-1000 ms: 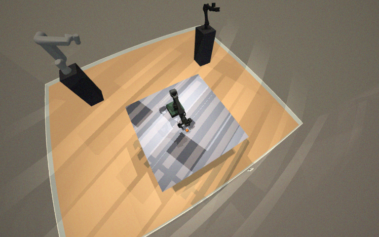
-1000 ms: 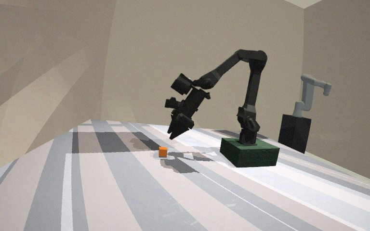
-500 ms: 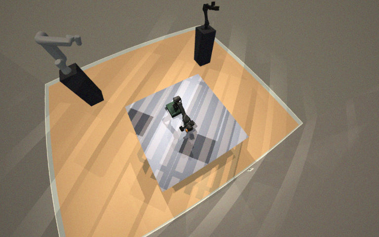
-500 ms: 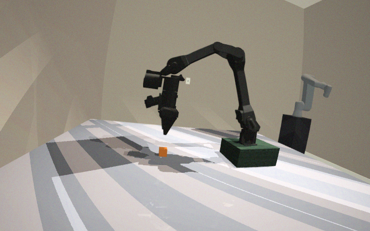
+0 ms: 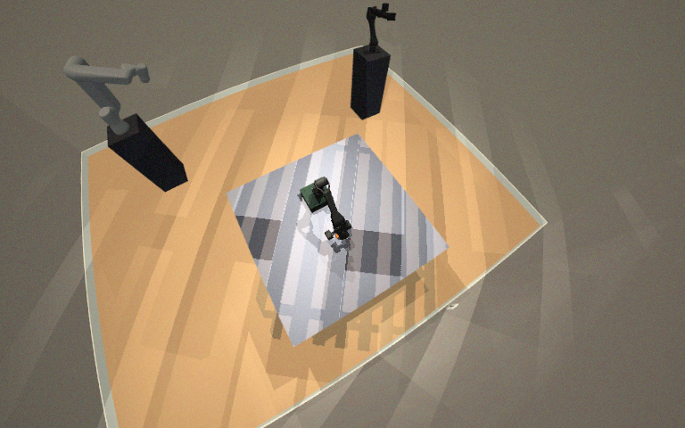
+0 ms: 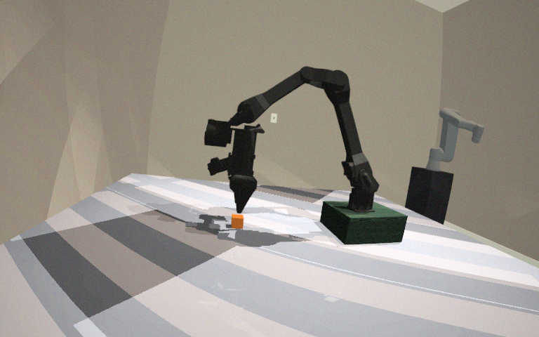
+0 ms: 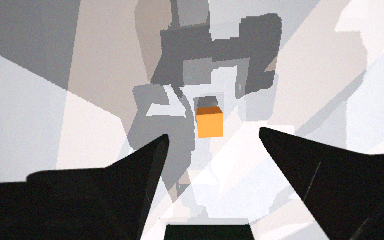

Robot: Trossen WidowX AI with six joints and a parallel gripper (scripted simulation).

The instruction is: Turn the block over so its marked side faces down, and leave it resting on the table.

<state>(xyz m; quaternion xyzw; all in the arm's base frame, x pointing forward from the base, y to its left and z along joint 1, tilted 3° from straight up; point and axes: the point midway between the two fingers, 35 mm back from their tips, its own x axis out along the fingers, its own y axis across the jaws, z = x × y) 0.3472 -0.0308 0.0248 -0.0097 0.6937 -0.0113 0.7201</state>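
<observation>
Right now the orange block is 10 mm behind my gripper tip and 40 mm below it.
</observation>
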